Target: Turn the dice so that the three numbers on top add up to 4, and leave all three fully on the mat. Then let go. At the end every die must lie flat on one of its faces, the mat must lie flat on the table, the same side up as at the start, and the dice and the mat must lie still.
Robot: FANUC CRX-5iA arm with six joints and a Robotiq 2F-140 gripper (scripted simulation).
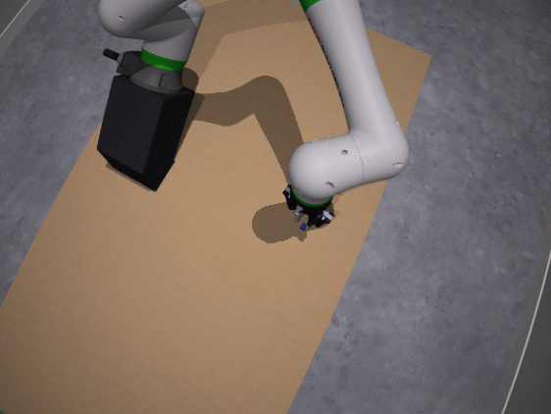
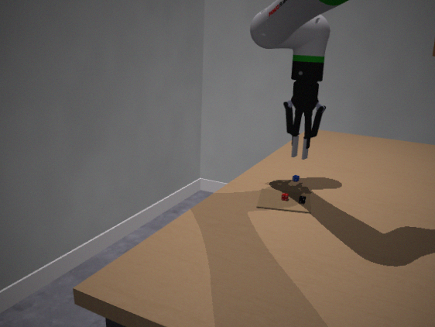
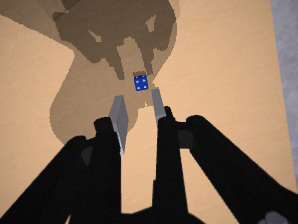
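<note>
The blue die lies 10 cm below my hand. Round my hand: red die: 3 cm behind, 19 cm to the left, 10 cm below; black die: 8 cm behind, 18 cm to the left, 10 cm below; tan mat: 3 cm behind, 19 cm to the left, 11 cm below.
</note>
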